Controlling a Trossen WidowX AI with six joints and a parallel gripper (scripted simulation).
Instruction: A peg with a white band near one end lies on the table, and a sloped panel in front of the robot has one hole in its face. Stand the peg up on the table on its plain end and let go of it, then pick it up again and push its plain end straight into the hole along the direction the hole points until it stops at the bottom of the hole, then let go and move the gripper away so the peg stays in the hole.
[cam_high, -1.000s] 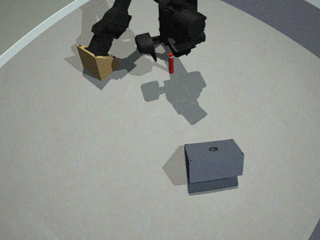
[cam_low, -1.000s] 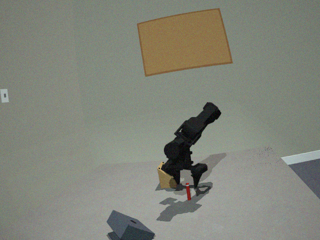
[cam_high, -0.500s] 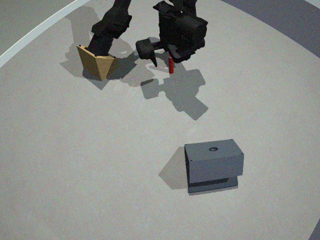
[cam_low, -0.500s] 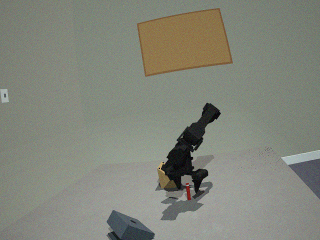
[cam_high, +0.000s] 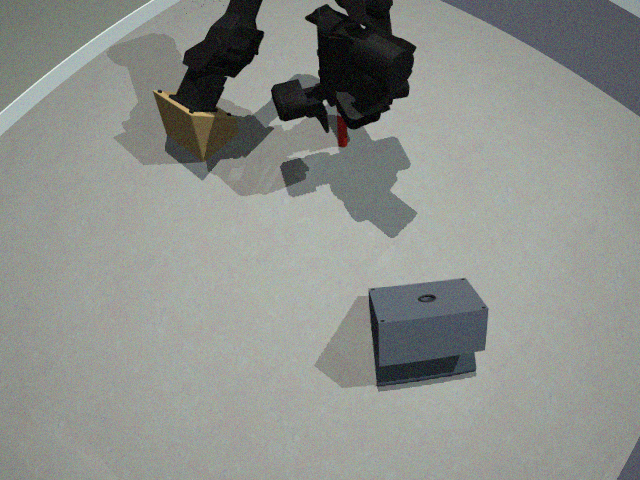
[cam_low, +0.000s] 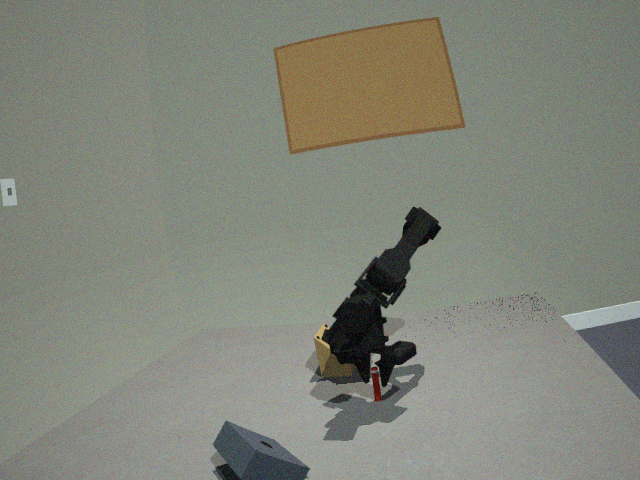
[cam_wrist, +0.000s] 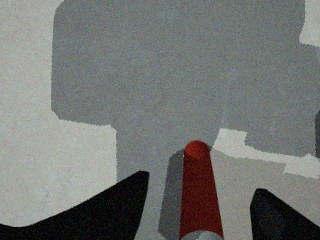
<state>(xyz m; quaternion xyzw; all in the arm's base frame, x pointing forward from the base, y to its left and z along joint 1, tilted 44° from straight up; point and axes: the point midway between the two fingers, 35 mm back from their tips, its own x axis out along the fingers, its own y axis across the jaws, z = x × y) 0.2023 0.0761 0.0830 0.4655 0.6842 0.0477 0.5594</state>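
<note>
The grey sloped panel lies 26 cm ahead of my gripper tip and 18 cm to the right of it. The rest, counted from my gripper tip: red peg (2 cm above).
</note>
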